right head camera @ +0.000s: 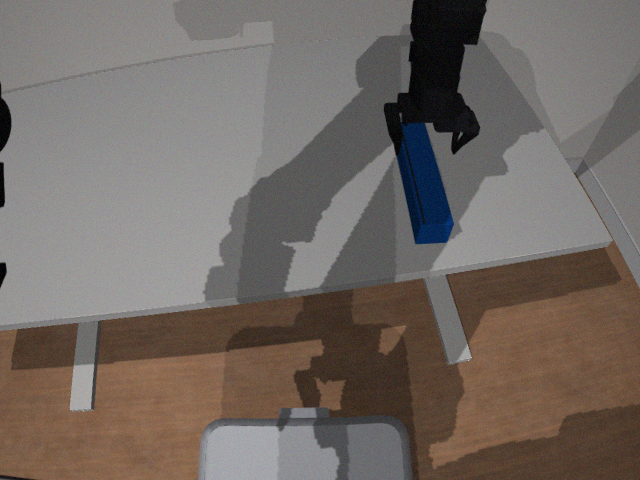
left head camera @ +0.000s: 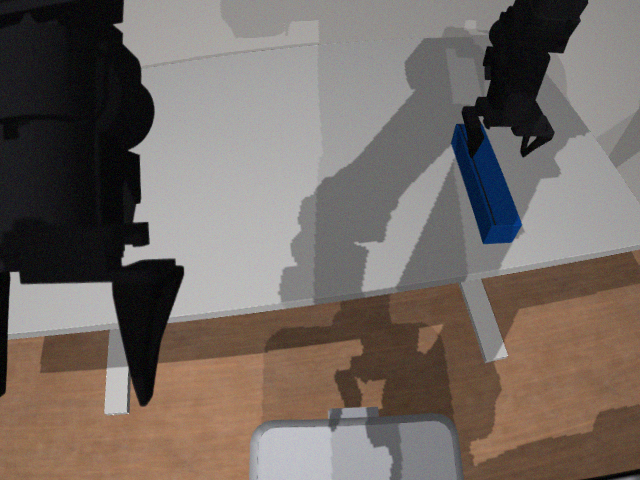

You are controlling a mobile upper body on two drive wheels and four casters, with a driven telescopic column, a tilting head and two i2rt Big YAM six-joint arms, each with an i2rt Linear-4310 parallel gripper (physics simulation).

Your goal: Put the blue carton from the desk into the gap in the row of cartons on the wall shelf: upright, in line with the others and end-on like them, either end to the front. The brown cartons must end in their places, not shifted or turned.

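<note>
The blue carton [left head camera: 497, 193] [right head camera: 429, 188] lies on its long side on the white desk [left head camera: 232, 180] [right head camera: 155, 180], at the right of both views, its near end towards the desk's front edge. My right gripper [left head camera: 498, 155] [right head camera: 426, 152] is open at the carton's far part; one finger overlaps the carton's left side in the picture, the other is off to its right. The height above the carton is hard to tell. My left gripper [left head camera: 73, 400] is open and empty at the lower left; parts of it show at the left edge of the right head view. The shelf and brown cartons do not show.
The desk's front edge runs across both views, with desk feet [left head camera: 483, 320] [right head camera: 447, 320] jutting out over the wooden floor [left head camera: 206, 413] [right head camera: 155, 403]. A light grey rounded part [left head camera: 294, 449] [right head camera: 237, 449] shows at the bottom middle. Arm shadows cross the desk.
</note>
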